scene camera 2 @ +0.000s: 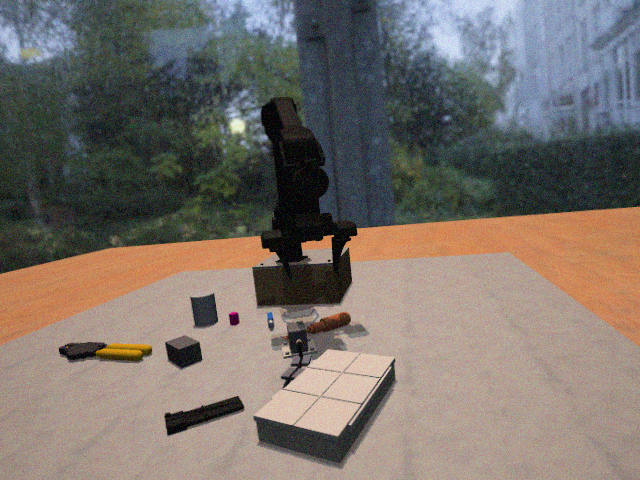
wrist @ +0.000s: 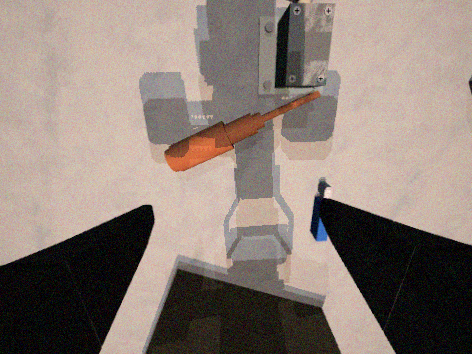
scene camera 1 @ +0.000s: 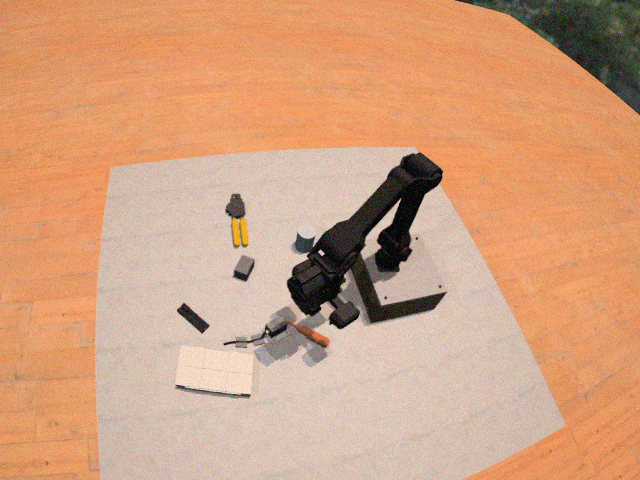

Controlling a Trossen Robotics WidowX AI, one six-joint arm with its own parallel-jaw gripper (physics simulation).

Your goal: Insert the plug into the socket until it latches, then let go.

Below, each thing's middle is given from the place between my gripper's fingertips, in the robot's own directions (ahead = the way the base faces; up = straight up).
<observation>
Right now the socket (scene camera 2: 297,334) is 100 mm ahead of my hand and 90 mm below it. From my hand the other things lie so: white tiled block (scene camera 2: 321,413) (260 mm ahead, 130 mm to the left, 90 mm below); dark cube (scene camera 2: 183,351) (190 mm ahead, 190 mm to the right, 90 mm below); orange screwdriver (wrist: 217,139) (20 mm ahead, 10 mm to the left, 100 mm below).
</observation>
